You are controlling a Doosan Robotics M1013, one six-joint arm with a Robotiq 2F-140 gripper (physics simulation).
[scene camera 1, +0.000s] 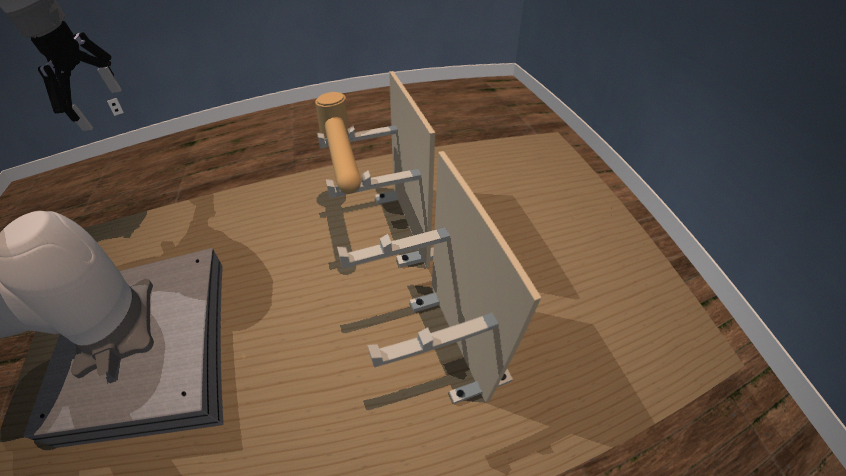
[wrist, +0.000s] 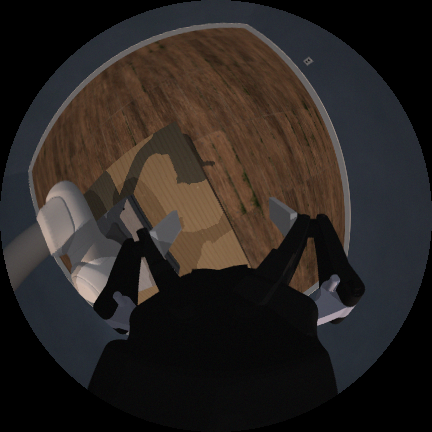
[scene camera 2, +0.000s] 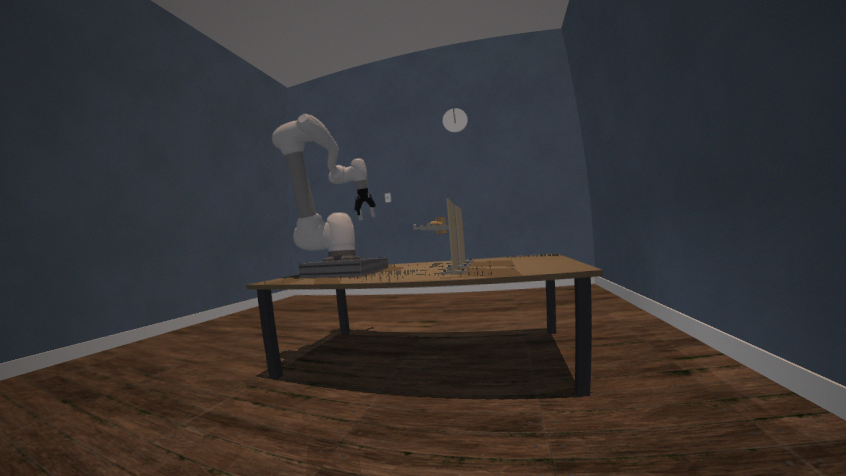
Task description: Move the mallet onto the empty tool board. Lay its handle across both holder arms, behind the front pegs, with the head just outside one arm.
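Seen in the pictures: gripper, fingertip midpoint: (scene camera 1: 102, 109) (wrist: 223, 213) (scene camera 2: 367, 218); arm's base at its link origin: (scene camera 1: 115, 327) (wrist: 118, 250).
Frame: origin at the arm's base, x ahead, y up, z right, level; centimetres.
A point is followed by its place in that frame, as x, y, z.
Note:
The orange wooden mallet (scene camera 1: 343, 155) @[54.8, 18.0, -1.0] (scene camera 2: 437, 223) @[55.8, 16.5, 3.8] rests with its handle across both arms of the far tool board (scene camera 1: 411, 127) @[67.3, 20.4, 0.1]; its upright head (scene camera 1: 331, 112) @[57.2, 19.3, -15.0] is just outside that board's far arm. The empty tool board (scene camera 1: 485, 272) @[61.4, 18.3, 30.8] stands nearer in scene camera 1. Its two holder arms, the far arm (scene camera 1: 414, 240) @[58.0, 14.1, 18.8] and the near arm (scene camera 1: 458, 333) @[55.6, 14.1, 34.7], point toward the robot base and have upturned front pegs. My gripper (scene camera 1: 100, 106) @[6.9, 26.4, -42.9] (scene camera 2: 366, 216) @[6.9, 26.4, -42.9] (wrist: 223, 213) @[6.9, 26.4, -42.9] is open and empty, high up and well apart from the mallet, which does not show in the wrist view.
The robot base plate (scene camera 1: 177, 331) @[14.5, 0.4, 7.2] (scene camera 2: 313, 269) @[-10.2, -2.6, 18.8] is on the wooden table (scene camera 1: 283, 367) @[31.3, -7.1, 18.0] (scene camera 2: 526, 269) @[90.5, -7.1, 45.7], on the side the holder arms point toward. The near board's panel stands close beside the far board's. The wrist view shows a table corner (wrist: 195, 200) @[7.1, -7.1, -36.9] and the floor (wrist: 240, 110).

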